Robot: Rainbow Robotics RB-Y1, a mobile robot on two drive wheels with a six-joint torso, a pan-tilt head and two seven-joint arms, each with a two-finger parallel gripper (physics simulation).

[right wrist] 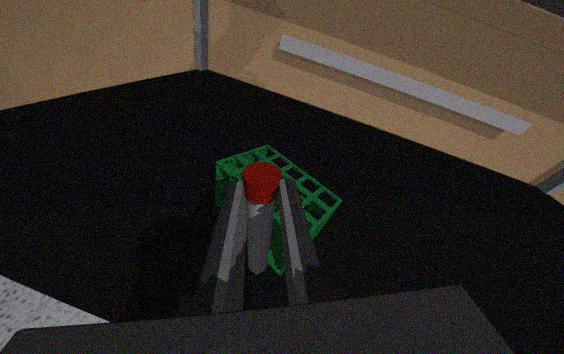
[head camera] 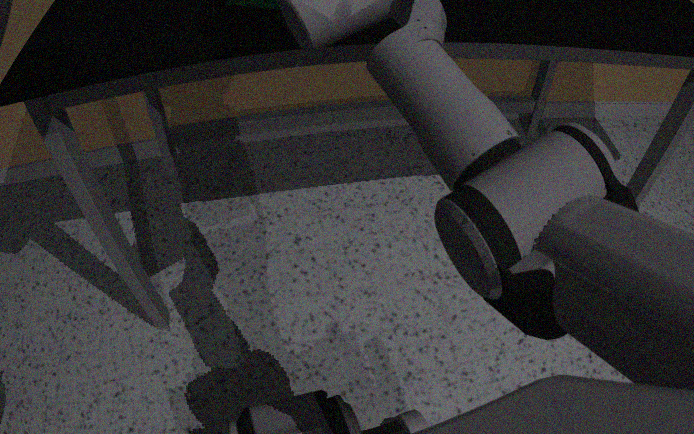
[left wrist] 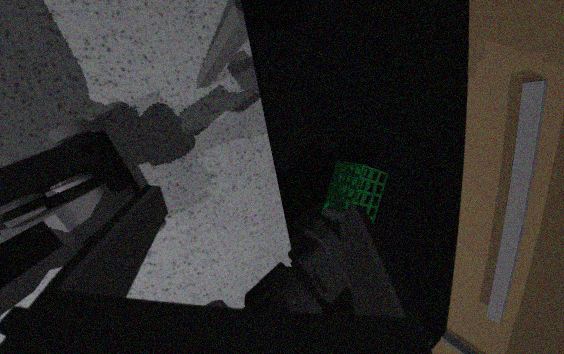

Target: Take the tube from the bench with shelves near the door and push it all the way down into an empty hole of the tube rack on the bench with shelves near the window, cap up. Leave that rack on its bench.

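Frame: origin at the robot's base, x back, y right, z up, level; millimetres.
Where they show: left gripper, fingertip midpoint: point(left wrist: 255, 207); right gripper, fingertip midpoint: point(right wrist: 262, 192); robot's base, origin of the base link: point(left wrist: 118, 179).
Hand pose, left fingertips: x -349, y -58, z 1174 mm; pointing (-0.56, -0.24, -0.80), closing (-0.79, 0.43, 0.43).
Note:
Things, the pixels of their centre, and the offset from my left fingertips. "pt": a spot on its surface instead. Level surfaces: height alone.
- tube, body centre: point(right wrist: 259, 237) point(left wrist: 341, 216) dx -173, dy +186, dz -170 mm
- tube's red cap, body centre: point(right wrist: 261, 182) dx -175, dy +179, dz -117 mm
- green tube rack, body centre: point(right wrist: 273, 202) point(left wrist: 353, 194) dx -255, dy +200, dz -221 mm
- black bench top, its level: dz -260 mm
- slanting grey bench leg, surface spot: point(head camera: 102, 220) pt dx -209, dy -224, dz -644 mm
In the right wrist view, my right gripper point(right wrist: 262, 192) is shut on the tube point(right wrist: 260, 237). The tube's red cap point(right wrist: 261, 175) is up, at the fingertips, and its grey body points down. Behind and partly beside it stands the green tube rack point(right wrist: 276, 250) point(left wrist: 350, 185), with several open square holes showing. The tube's lower end is seen in front of the rack's near side; its height and exact distance from the rack cannot be told. In the left wrist view, my left gripper point(left wrist: 255, 207) is open and empty. Neither gripper's fingers show in the head view.
The rack stands on a black bench top point(right wrist: 125, 150) point(left wrist: 375, 75) point(head camera: 179, 40). A tan wall with a light grey bar point(right wrist: 400, 82) point(left wrist: 517, 200) is behind it. My right arm point(head camera: 445, 102) reaches over the bench's front edge. A slanting grey bench leg point(head camera: 102, 220) shows at left.

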